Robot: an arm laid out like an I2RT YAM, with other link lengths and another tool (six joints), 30 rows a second.
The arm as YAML. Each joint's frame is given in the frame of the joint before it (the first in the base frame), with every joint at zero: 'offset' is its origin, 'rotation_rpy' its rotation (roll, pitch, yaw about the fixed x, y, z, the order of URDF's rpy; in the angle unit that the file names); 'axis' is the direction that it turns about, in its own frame. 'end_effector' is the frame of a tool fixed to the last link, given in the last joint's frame.
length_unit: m
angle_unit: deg
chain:
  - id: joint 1
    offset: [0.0, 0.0, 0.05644]
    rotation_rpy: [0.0, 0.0, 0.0]
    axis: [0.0, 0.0, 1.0]
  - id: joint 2
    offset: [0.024, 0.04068, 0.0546]
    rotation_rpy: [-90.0, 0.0, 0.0]
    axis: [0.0, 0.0, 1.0]
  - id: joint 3
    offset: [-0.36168, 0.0, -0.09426]
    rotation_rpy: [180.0, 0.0, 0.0]
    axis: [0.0, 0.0, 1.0]
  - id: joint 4
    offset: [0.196, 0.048, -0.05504]
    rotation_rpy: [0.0, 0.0, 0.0]
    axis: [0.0, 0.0, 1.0]
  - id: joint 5
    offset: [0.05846, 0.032, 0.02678]
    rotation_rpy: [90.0, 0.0, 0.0]
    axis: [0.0, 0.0, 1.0]
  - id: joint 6
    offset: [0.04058, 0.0, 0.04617]
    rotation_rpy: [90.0, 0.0, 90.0]
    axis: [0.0, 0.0, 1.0]
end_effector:
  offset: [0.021, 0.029, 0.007]
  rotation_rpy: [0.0, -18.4, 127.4]
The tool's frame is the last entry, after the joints.
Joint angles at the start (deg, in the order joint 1, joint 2, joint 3, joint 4, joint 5, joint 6):
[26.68 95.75 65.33 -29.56 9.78 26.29]
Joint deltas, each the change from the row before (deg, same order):
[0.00 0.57 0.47 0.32 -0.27 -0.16]
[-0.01 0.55 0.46 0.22 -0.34 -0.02]
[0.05 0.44 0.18 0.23 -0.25 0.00]
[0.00 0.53 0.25 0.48 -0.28 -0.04]
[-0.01 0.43 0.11 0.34 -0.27 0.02]
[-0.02 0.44 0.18 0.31 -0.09 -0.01]
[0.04 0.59 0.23 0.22 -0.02 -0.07]
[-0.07 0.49 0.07 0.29 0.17 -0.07]
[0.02 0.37 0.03 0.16 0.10 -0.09]
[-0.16 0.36 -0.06 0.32 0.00 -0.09]
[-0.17 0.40 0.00 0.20 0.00 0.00]
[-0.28 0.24 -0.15 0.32 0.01 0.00]
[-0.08 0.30 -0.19 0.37 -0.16 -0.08]
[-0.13 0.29 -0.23 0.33 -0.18 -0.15]
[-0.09 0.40 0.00 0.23 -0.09 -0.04]
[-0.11 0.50 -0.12 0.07 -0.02 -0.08]
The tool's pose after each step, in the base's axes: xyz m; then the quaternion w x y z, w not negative. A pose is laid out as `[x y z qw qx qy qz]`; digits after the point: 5 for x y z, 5 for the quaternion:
[0.25606 0.08482 0.29725 0.38191 0.34082 0.85586 0.07412]
[0.25922 0.08665 0.29650 0.38076 0.34053 0.85623 0.07700]
[0.26125 0.08816 0.29523 0.37919 0.33989 0.85704 0.07855]
[0.26426 0.08990 0.29383 0.37877 0.33946 0.85712 0.08148]
[0.26633 0.09115 0.29233 0.37736 0.33945 0.85758 0.08328]
[0.26863 0.09227 0.29104 0.37716 0.33947 0.85758 0.08408]
[0.27127 0.09379 0.28923 0.37638 0.33847 0.85838 0.08344]
[0.27352 0.09433 0.28733 0.37679 0.33848 0.85840 0.08131]
[0.27493 0.09500 0.28579 0.37650 0.33754 0.85906 0.07959]
[0.27660 0.09487 0.28399 0.37622 0.33792 0.85914 0.07840]
[0.27832 0.09476 0.28216 0.37525 0.33902 0.85929 0.07665]
[0.27957 0.09378 0.28057 0.37512 0.34107 0.85866 0.07525]
[0.28059 0.09391 0.27854 0.37376 0.34077 0.85937 0.07523]
[0.28148 0.09366 0.27642 0.37205 0.34020 0.86038 0.07471]
[0.28307 0.09397 0.27455 0.37075 0.34033 0.86096 0.07395]
[0.28431 0.09390 0.27178 0.36781 0.34003 0.86263 0.07040]

